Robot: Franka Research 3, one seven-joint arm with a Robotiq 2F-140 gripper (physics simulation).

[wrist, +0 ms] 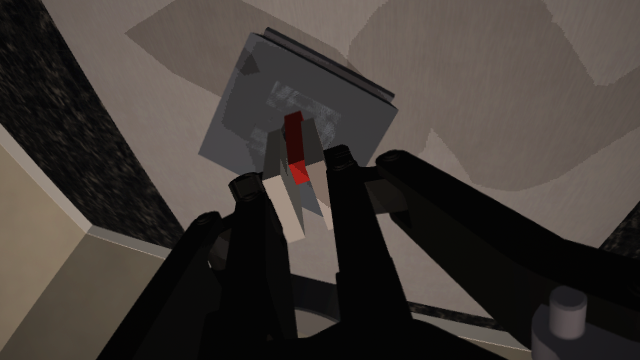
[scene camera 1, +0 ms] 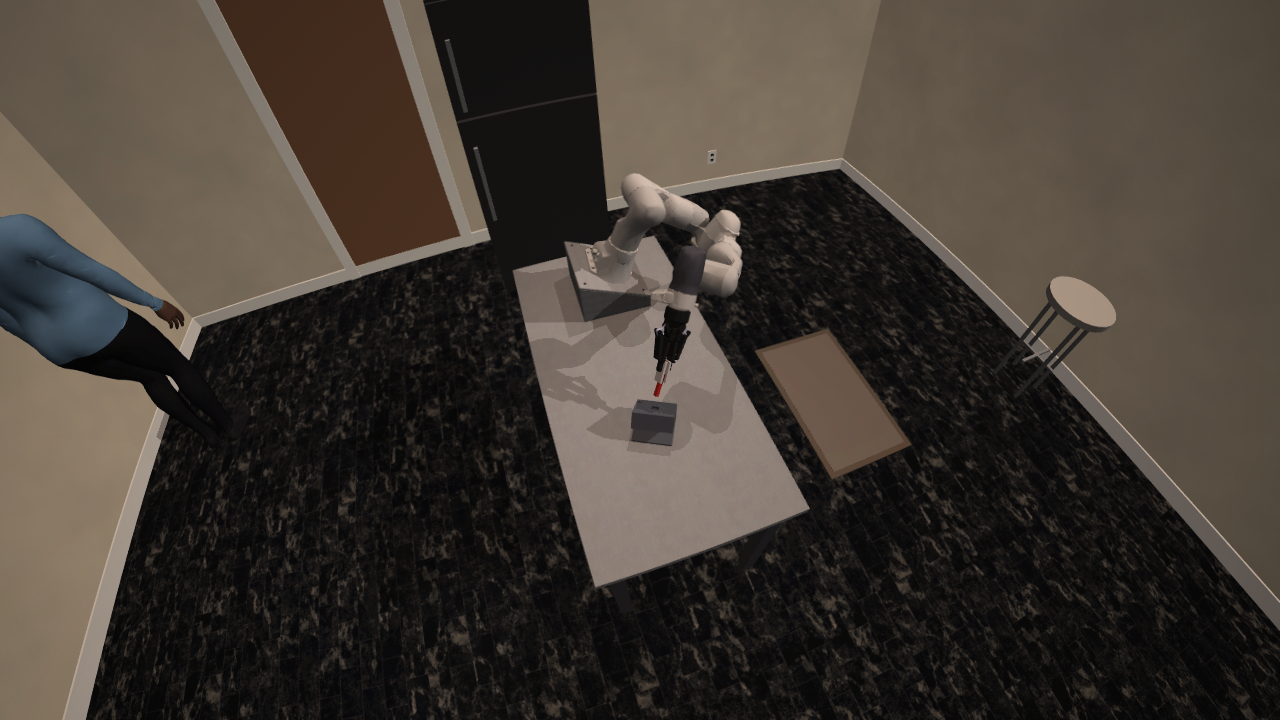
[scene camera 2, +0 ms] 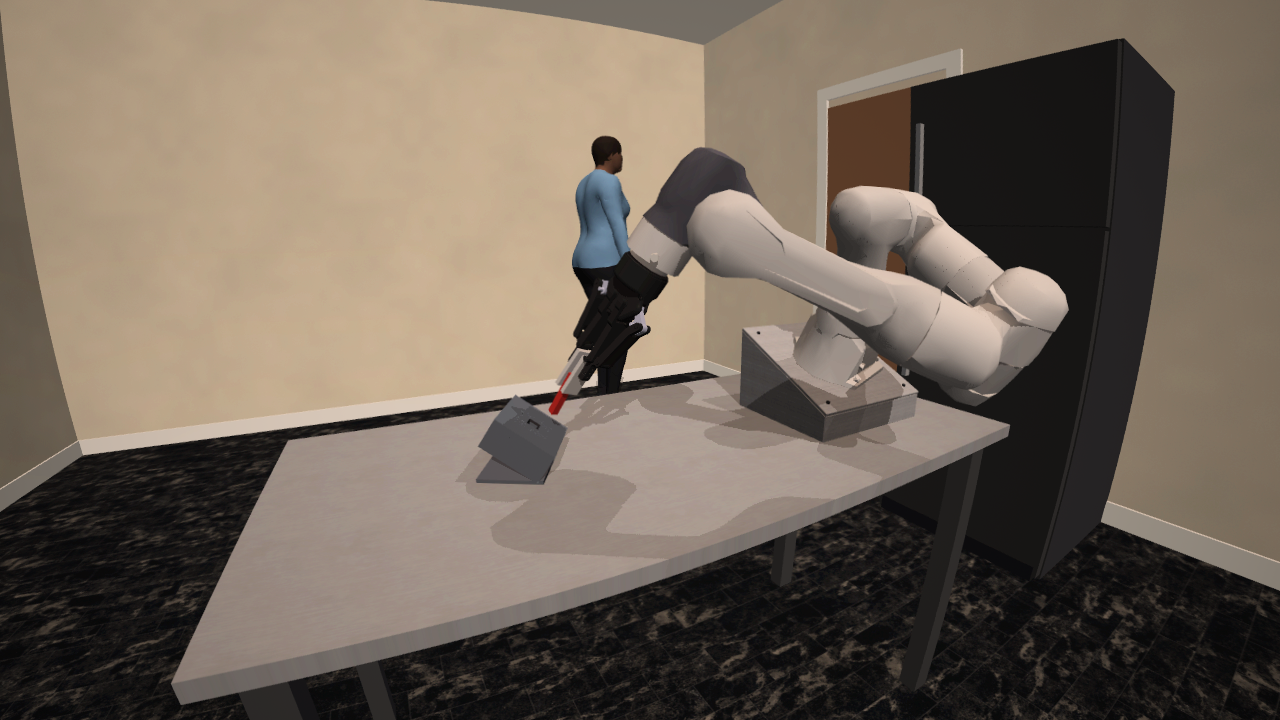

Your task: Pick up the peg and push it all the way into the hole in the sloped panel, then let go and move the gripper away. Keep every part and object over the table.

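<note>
A red peg (scene camera 1: pixel 657 389) (scene camera 2: pixel 557 402) (wrist: pixel 295 142) is held tilted between the light fingertips of my gripper (scene camera 1: pixel 661 376) (scene camera 2: pixel 571 371) (wrist: pixel 299 149), which is shut on it. The grey sloped panel (scene camera 1: pixel 654 420) (scene camera 2: pixel 521 438) (wrist: pixel 240 110) stands on the table. Its hole (scene camera 1: pixel 655 408) (scene camera 2: pixel 533 423) shows in both scene views. The peg's free end is above the panel's face and apart from it in the second scene view, up and to the right of the hole. In the wrist view the peg and fingertips cover most of the hole.
The table (scene camera 1: pixel 689 501) (scene camera 2: pixel 375 582) bears the panel and the arm's grey base block (scene camera 1: pixel 617 304) (scene camera 2: pixel 778 385). A person (scene camera 1: pixel 62 295) (scene camera 2: pixel 597 219) stands on the floor beyond the table. A stool (scene camera 1: pixel 1081 302) and a floor mat (scene camera 1: pixel 834 402) are off to the right in the first scene view.
</note>
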